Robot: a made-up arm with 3 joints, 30 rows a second.
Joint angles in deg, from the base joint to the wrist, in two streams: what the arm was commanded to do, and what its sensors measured. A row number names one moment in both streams.
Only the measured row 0 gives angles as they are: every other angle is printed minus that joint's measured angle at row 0.
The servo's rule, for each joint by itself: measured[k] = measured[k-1] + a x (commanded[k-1-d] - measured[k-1]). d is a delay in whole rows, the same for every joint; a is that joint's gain. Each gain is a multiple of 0.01, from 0.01 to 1. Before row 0 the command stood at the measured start. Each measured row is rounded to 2 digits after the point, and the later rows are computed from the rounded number. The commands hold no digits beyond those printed.
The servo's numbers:
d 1
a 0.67 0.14 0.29
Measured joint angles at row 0: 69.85, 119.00, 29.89
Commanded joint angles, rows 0 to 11: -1.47, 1.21, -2.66; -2.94, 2.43, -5.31; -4.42, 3.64, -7.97; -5.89, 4.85, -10.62; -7.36, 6.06, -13.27; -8.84, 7.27, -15.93; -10.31, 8.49, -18.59; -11.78, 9.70, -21.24; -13.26, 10.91, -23.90; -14.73, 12.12, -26.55; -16.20, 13.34, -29.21; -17.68, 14.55, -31.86
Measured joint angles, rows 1 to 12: 0.00, 0.00, 0.00; -0.98, 0.17, -0.77; -2.29, 0.49, -2.09; -3.72, 0.93, -3.80; -5.17, 1.48, -5.78; -6.64, 2.12, -7.95; -8.11, 2.84, -10.26; -9.58, 3.63, -12.68; -11.05, 4.48, -15.16; -12.53, 5.38, -17.69; -14.00, 6.32, -20.26; -15.47, 7.30, -22.86
